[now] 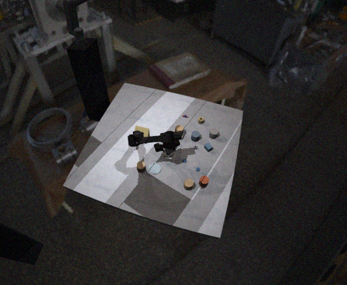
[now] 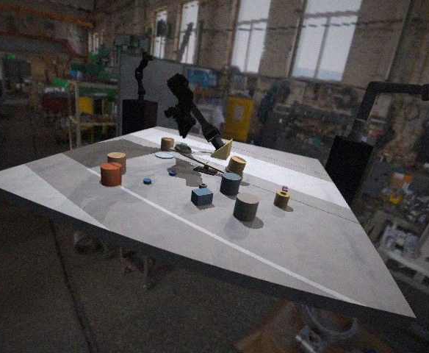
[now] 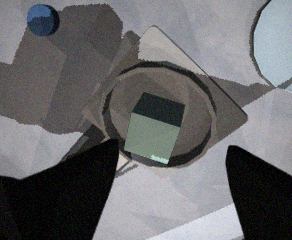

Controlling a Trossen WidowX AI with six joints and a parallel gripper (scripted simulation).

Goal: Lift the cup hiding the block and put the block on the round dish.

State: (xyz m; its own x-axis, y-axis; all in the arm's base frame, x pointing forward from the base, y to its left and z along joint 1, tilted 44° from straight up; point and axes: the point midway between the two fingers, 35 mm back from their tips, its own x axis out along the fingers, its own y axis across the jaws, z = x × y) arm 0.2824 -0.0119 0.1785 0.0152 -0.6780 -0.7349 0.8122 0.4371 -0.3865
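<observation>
Now: the pale green block 10 mm ahead of my gripper tip, 10 mm to the left of it and 40 mm below it. From my gripper tip the other things lie so: pale blue round dish 70 mm behind, 110 mm to the right, 130 mm below; balance beam 20 mm ahead, 140 mm to the left, 90 mm below; balance 20 mm ahead, 140 mm to the left, 110 mm below.
</observation>
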